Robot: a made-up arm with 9 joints.
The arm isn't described. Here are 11 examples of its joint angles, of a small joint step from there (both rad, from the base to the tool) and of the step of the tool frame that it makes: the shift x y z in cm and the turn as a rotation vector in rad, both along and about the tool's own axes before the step.
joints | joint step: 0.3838 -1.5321 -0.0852 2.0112 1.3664 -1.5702 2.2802 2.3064 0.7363 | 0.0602 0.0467 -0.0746 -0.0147 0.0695 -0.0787 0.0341 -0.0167 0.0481
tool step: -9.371 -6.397 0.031 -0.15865 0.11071 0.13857
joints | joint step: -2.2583 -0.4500 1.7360 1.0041 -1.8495 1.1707 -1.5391 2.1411 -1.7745 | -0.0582 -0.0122 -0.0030 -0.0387 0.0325 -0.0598 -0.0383 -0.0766 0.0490
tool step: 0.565 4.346 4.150 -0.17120 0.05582 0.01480
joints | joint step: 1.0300 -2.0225 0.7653 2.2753 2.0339 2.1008 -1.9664 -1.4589 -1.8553 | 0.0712 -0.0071 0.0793 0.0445 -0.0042 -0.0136 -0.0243 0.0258 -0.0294
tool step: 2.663 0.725 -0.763 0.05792 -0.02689 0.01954
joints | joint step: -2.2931 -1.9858 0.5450 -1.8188 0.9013 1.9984 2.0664 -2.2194 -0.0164 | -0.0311 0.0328 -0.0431 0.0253 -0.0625 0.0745 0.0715 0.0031 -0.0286
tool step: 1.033 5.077 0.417 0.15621 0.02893 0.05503
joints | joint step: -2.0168 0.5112 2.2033 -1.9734 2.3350 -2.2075 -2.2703 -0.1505 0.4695 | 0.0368 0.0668 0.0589 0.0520 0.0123 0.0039 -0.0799 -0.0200 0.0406
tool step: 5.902 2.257 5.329 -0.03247 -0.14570 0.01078
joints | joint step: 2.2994 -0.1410 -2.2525 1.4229 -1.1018 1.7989 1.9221 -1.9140 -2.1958 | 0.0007 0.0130 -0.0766 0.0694 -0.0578 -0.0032 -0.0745 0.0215 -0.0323
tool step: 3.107 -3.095 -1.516 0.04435 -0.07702 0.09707
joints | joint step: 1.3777 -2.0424 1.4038 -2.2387 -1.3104 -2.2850 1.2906 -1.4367 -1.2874 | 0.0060 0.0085 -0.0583 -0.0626 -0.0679 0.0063 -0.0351 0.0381 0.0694
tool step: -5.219 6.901 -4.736 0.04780 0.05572 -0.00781
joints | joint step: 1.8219 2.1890 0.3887 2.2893 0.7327 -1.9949 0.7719 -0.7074 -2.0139 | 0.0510 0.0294 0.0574 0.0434 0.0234 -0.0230 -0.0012 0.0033 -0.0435
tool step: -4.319 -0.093 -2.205 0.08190 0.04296 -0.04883
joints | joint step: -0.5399 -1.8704 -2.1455 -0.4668 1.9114 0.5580 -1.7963 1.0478 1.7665 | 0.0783 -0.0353 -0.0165 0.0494 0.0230 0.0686 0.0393 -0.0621 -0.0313
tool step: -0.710 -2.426 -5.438 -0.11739 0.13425 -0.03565
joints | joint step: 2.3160 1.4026 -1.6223 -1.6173 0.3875 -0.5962 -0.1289 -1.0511 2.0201 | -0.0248 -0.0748 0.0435 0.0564 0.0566 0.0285 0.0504 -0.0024 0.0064
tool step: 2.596 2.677 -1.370 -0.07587 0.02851 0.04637
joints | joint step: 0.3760 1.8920 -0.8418 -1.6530 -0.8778 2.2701 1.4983 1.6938 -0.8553 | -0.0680 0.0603 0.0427 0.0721 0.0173 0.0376 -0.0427 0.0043 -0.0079
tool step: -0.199 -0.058 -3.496 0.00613 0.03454 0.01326
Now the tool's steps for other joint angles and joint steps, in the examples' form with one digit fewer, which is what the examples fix.
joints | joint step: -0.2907 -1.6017 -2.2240 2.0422 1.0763 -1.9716 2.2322 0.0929 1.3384 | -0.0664 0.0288 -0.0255 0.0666 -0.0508 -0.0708 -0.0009 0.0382 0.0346
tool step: 1.50 -0.52 1.57 0.0729 -0.0752 -0.0587
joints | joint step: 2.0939 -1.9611 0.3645 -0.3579 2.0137 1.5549 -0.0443 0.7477 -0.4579 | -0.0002 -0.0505 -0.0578 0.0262 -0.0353 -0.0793 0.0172 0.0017 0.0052
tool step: -1.50 1.63 1.91 0.0019 -0.0580 -0.0176
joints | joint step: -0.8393 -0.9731 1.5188 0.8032 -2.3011 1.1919 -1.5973 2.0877 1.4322 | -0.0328 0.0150 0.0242 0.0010 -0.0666 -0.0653 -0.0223 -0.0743 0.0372
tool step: 5.69 -0.28 -1.78 -0.1432 -0.0564 -0.1574
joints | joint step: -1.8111 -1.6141 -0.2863 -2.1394 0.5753 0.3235 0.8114 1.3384 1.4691 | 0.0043 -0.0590 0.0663 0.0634 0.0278 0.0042 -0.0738 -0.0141 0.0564
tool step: 5.14 -3.05 -1.64 -0.1318 -0.1853 -0.0345
